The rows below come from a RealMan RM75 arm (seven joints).
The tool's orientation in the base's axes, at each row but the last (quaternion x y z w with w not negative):
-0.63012, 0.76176, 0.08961, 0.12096
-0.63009, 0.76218, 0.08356, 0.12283
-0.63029, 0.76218, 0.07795, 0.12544
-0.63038, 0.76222, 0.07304, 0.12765
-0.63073, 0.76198, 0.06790, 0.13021
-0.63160, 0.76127, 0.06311, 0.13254
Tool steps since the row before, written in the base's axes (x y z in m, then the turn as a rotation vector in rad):
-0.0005, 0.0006, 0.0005, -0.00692, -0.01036, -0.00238
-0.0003, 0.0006, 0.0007, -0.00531, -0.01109, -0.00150
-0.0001, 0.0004, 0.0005, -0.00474, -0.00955, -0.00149
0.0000, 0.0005, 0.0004, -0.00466, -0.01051, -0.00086
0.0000, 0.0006, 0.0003, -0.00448, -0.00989, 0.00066
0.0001, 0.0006, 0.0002, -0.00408, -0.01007, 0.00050
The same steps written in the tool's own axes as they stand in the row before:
-0.0006, 0.0006, -0.0003, 0.01165, 0.00486, -0.00122
-0.0007, 0.0004, -0.0005, 0.01180, 0.00312, -0.00213
-0.0005, 0.0002, -0.0004, 0.01024, 0.00286, -0.00166
-0.0006, 0.0001, -0.0002, 0.01096, 0.00256, -0.00252
-0.0007, 0.0001, -0.0001, 0.00991, 0.00242, -0.00378
-0.0006, 0.0000, 0.0000, 0.01006, 0.00200, -0.00363

